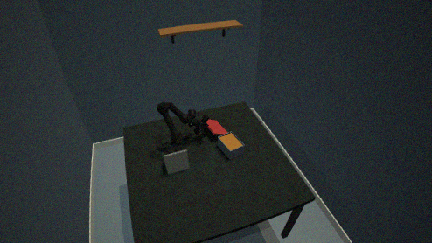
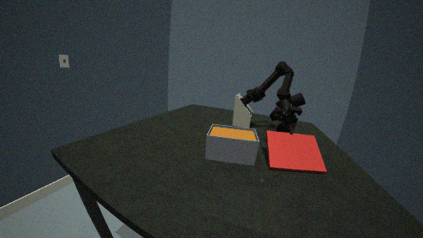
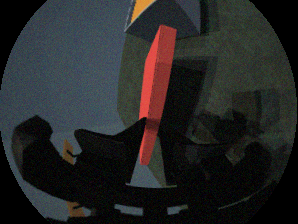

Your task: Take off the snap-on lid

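The lid is 7 cm ahead of my gripper tip, 4 cm below it and 1 cm to the left of it. Round my gripper tip: storage box: 25 cm to the right, 11 cm ahead, 4 cm below.
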